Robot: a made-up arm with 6 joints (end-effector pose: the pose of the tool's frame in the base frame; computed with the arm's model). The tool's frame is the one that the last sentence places. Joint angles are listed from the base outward.
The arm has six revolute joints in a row. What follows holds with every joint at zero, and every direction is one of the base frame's. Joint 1 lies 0.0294 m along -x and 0.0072 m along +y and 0.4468 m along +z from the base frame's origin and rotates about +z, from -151.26 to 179.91 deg. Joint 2 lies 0.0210 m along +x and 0.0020 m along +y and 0.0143 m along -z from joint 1 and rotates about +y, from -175.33 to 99.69 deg. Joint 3 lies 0.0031 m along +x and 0.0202 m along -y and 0.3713 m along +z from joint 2 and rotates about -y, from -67.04 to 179.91 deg. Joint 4 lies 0.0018 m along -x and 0.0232 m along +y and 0.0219 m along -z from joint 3 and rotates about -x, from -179.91 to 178.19 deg. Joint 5 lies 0.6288 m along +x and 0.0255 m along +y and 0.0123 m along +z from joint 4 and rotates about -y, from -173.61 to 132.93 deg. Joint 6 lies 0.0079 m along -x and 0.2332 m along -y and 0.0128 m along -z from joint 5 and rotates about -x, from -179.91 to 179.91 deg. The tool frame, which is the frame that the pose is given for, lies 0.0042 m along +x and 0.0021 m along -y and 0.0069 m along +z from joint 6; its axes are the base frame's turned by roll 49.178, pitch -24.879 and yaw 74.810 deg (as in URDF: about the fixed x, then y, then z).
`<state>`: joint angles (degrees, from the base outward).
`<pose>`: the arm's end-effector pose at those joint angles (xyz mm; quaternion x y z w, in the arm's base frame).
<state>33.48 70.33 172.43 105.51 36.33 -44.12</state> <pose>-14.9 94.4 1131.6 -0.4845 -0.3128 0.5935 0.5614</pose>
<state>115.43 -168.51 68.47 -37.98 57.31 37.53</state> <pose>338.6 -393.3 -380.9 -0.1740 0.7472 0.5814 0.2707</pose>
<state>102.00 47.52 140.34 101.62 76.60 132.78</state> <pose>-97.7 86.1 1313.3 -0.1926 -0.5790 -0.4087 0.6787</pose>
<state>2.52 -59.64 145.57 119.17 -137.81 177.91</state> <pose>-829.1 102.8 230.7 0.2103 0.2853 0.2699 0.8953</pose>
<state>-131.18 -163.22 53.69 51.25 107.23 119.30</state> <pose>227.6 468.7 -421.7 0.3617 0.4413 -0.1296 0.8109</pose>
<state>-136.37 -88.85 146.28 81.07 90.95 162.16</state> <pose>371.8 414.2 -190.0 -0.0603 0.7202 -0.1217 0.6803</pose>
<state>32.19 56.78 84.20 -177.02 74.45 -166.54</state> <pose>638.6 678.0 898.5 0.4205 0.5684 0.5341 0.4634</pose>
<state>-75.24 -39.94 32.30 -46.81 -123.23 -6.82</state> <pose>-144.0 -157.6 1263.7 0.7770 0.0493 0.2755 0.5638</pose>
